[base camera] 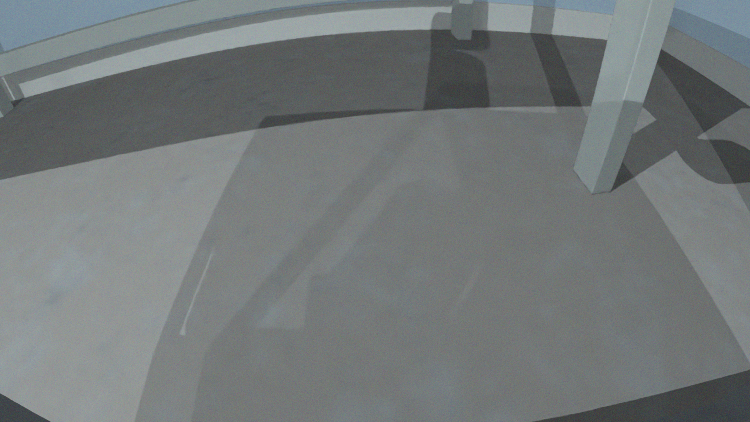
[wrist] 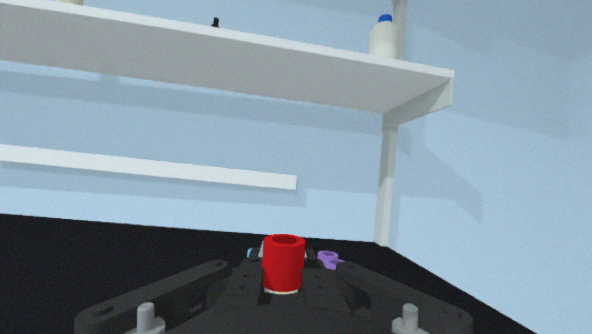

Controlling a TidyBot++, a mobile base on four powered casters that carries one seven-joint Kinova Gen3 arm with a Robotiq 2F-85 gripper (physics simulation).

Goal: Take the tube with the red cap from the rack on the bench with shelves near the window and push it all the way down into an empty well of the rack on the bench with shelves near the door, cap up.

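Places are measured from the arm's base along level axes (x right, y back, z down), in centimetres.
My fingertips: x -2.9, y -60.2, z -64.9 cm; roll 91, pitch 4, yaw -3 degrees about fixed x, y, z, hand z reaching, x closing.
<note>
For each thing: its top centre in the pictures, then the offset to it from my fingertips. "pt": a spot on its surface instead. Level surfaces: height alone.
- tube with the red cap, top centre: [wrist: 289,237] dx +0.3, dy +5.9, dz -2.7 cm
- black bench top at its surface level: dz +13.1 cm
- white shelf at its surface level: dz -30.7 cm
- blue-capped bottle at its top centre: [wrist: 385,18] dx +20.1, dy -42.9, dz -50.4 cm
- pale bench leg at a spot on its surface: [base camera: 613,120] pt dx +33.6, dy +9.9, dz +92.4 cm
The tube with the red cap [wrist: 283,264] is upright between the fingers in the wrist view, cap up. My gripper [wrist: 282,254] is shut on it. A pale bit of the tube shows under the cap; the rest of the tube is hidden by the gripper. Purple round hollow-topped pieces [wrist: 328,258] show just beyond the fingers on the right, and a small light blue piece [wrist: 250,252] on the left. The rack and its wells cannot be made out. The gripper and tube do not show in the base camera view.
A black bench top [wrist: 100,260] lies beyond the gripper. Above it are a white shelf [wrist: 200,65] with a blue-capped bottle [wrist: 383,40], a post [wrist: 385,185] and a white rail [wrist: 150,166]. In the base camera view, a pale bench leg [base camera: 613,120] stands at the right.
</note>
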